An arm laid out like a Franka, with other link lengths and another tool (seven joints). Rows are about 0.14 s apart.
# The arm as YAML. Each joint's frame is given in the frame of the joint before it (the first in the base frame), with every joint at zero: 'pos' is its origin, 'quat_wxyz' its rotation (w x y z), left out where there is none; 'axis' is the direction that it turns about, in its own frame. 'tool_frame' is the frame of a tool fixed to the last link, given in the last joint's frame.
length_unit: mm
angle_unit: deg
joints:
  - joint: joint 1
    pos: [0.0, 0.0, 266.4]
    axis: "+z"
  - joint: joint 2
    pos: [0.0, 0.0, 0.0]
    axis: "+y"
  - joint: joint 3
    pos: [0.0, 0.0, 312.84]
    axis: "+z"
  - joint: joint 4
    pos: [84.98, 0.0, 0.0]
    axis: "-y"
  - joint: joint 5
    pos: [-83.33, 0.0, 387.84]
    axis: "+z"
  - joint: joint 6
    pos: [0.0, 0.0, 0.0]
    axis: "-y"
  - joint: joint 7
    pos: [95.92, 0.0, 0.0]
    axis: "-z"
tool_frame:
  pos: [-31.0, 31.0, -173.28]
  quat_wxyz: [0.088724, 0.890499, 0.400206, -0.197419]
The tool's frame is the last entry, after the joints.
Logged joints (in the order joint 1, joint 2, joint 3, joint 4, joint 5, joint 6, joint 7), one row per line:
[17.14, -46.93, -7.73, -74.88, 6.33, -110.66, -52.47]
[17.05, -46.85, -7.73, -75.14, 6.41, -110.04, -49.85]
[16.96, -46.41, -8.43, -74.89, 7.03, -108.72, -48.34]
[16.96, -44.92, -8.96, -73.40, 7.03, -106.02, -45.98]
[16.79, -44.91, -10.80, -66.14, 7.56, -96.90, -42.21]
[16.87, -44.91, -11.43, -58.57, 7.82, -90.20, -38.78]
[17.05, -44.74, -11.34, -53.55, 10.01, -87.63, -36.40]
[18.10, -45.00, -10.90, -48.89, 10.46, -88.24, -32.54]
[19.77, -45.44, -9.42, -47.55, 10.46, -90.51, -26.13]
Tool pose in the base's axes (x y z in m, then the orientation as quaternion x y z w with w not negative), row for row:
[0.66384, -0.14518, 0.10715, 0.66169, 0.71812, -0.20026, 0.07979]
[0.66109, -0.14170, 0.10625, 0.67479, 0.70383, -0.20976, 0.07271]
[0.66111, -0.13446, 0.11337, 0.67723, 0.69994, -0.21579, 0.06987]
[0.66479, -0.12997, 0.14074, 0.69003, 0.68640, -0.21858, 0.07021]
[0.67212, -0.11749, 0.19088, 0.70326, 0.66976, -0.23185, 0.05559]
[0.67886, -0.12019, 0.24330, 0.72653, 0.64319, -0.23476, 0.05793]
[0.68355, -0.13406, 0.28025, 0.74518, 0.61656, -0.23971, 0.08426]
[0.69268, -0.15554, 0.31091, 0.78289, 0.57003, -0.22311, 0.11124]
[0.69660, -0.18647, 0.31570, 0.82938, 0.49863, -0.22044, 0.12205]
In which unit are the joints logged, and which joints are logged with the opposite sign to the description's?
The joints are logged in degrees. Opposite sign: joint 1, joint 2, joint 3, joint 5, joint 6.
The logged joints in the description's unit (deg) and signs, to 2 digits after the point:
[-17.14, 46.93, 7.73, -74.88, -6.33, 110.66, -52.47]
[-17.05, 46.85, 7.73, -75.14, -6.41, 110.04, -49.85]
[-16.96, 46.41, 8.43, -74.89, -7.03, 108.72, -48.34]
[-16.96, 44.92, 8.96, -73.40, -7.03, 106.02, -45.98]
[-16.79, 44.91, 10.80, -66.14, -7.56, 96.90, -42.21]
[-16.87, 44.91, 11.43, -58.57, -7.82, 90.20, -38.78]
[-17.05, 44.74, 11.34, -53.55, -10.01, 87.63, -36.40]
[-18.10, 45.00, 10.90, -48.89, -10.46, 88.24, -32.54]
[-19.77, 45.44, 9.42, -47.55, -10.46, 90.51, -26.13]

